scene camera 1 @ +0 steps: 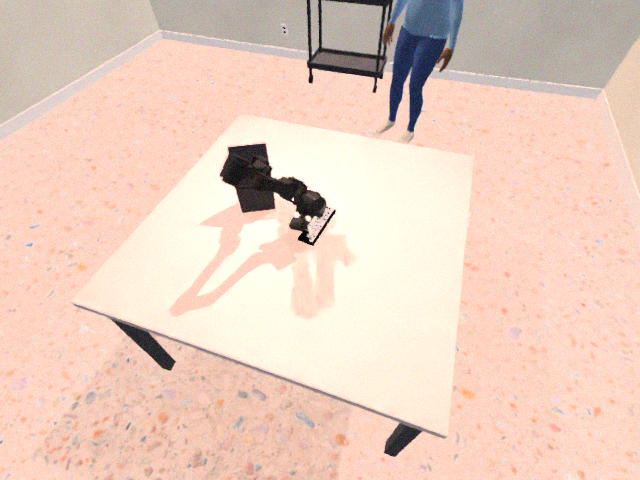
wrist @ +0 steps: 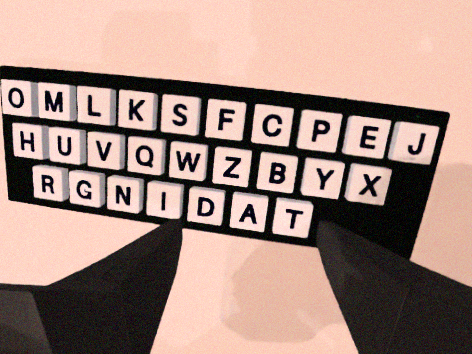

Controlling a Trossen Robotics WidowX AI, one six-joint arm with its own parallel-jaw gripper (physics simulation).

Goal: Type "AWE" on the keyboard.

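Frame: origin at the arm's base, x ahead, y left, z up, level; metres.
Seen in the pictures: gripper, fingertip midpoint: (scene camera 1: 309, 223) (wrist: 250, 229); arm's base, origin of the base link: (scene camera 1: 257, 166).
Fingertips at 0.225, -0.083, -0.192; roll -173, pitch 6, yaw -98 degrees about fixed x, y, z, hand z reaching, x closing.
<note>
Pixels of each thing's top centre, then the offset from my fingertips to it, as dx, dy, dz. Level surfaces: height alone.
- black keyboard, middle of its top: (wrist: 198, 163) (scene camera 1: 317, 222) +0.029, +0.021, -0.010
- W key, middle of its top: (wrist: 187, 161) +0.030, +0.025, -0.010
- E key, middle of its top: (wrist: 368, 137) +0.032, -0.053, -0.010
- white table, its level: dz -0.027
A black keyboard (scene camera 1: 320, 225) (wrist: 375, 227) with white letter keys lies on the table, slightly tilted in the wrist view. The A key (wrist: 248, 213) is in its bottom row between D and T. The W key (wrist: 188, 161) is in the middle row between Q and Z. The E key (wrist: 368, 137) is in the top row between P and J. My gripper (wrist: 250, 229) is open and empty, its fingertips wide apart at the keyboard's lower edge, one below the I key, the other right of the T key. In the scene view the arm partly hides the keyboard.
The white table (scene camera 1: 392, 289) bears the arm's black base plate (scene camera 1: 258, 201) at its back left. A person in blue (scene camera 1: 413, 62) stands behind the table, beside a black cart (scene camera 1: 346, 67). Shadows of the arm and of a figure fall across the table top.
</note>
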